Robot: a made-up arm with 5 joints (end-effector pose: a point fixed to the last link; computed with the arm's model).
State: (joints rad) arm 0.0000 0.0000 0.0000 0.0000 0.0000
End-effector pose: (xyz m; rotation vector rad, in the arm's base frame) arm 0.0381 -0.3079 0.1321 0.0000 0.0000 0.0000
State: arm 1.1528 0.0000 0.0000 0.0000 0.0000
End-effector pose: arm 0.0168 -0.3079 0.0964 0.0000 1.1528 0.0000
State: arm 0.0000 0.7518 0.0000 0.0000 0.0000
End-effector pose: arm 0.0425 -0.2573 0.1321 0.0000 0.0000 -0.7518
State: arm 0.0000 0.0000 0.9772 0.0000 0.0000
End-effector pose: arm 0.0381 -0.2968 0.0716 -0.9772 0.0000 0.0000
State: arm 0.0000 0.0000 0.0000 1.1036 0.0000
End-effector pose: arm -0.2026 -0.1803 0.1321 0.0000 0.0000 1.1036
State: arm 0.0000 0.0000 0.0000 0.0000 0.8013
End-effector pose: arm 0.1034 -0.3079 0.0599 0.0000 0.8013 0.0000
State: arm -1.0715 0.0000 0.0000 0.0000 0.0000
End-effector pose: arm 0.0169 -0.3079 0.1648 0.0000 -1.0715 0.0000
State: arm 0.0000 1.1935 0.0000 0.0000 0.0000
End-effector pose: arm 0.0617 -0.2338 0.1321 0.0000 0.0000 -1.1935
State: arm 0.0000 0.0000 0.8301 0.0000 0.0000
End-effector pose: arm 0.0381 -0.2945 0.0810 -0.8301 0.0000 0.0000
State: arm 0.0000 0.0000 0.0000 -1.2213 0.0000
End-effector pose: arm 0.0145 -0.6050 0.1321 0.0000 0.0000 -1.2213
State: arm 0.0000 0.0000 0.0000 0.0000 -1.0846
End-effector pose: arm -0.0900 -0.3079 0.1183 0.0000 -1.0846 0.0000
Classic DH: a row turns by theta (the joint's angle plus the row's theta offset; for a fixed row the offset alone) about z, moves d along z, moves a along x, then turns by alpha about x. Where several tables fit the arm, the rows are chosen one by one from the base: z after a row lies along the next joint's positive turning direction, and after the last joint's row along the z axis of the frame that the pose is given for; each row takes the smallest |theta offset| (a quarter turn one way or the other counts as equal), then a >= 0, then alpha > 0; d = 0 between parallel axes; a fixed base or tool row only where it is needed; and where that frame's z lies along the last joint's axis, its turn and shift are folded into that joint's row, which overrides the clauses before.
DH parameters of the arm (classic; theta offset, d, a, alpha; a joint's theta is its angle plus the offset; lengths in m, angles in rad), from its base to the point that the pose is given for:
base (fixed): 0 0.1306 0 -1.5708
joint 1: 0 -0.2882 0.1044 -1.5708
joint 2: 1.5708 0.0392 0.071 -1.5708
joint 3: 0 0.2903 0.0804 -1.5708
joint 4: 1.5708 -0.0725 0.1714 -1.5708
joint 5: 0 0.1317 0.0526 1.5708
tool (fixed): 0 0.1132 0 0

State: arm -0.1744 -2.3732 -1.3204 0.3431 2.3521
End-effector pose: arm 0.0953 -0.4819 0.1739 1.6256 -0.9918 -1.3814
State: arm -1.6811 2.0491 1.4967 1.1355 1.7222
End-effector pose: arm 0.2650 0.0625 0.2263 0.7256 1.5799 0.1291
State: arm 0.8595 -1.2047 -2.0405 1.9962 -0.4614
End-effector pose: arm -0.0024 -0.7811 0.0622 2.8686 -0.9902 -0.2115
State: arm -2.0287 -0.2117 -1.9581 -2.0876 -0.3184
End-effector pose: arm 0.3770 -0.3471 0.1417 1.1942 -0.0238 -0.0830
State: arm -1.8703 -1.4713 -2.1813 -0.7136 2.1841
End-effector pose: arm 0.0584 -0.3002 0.0949 -0.8843 2.2415 0.7726
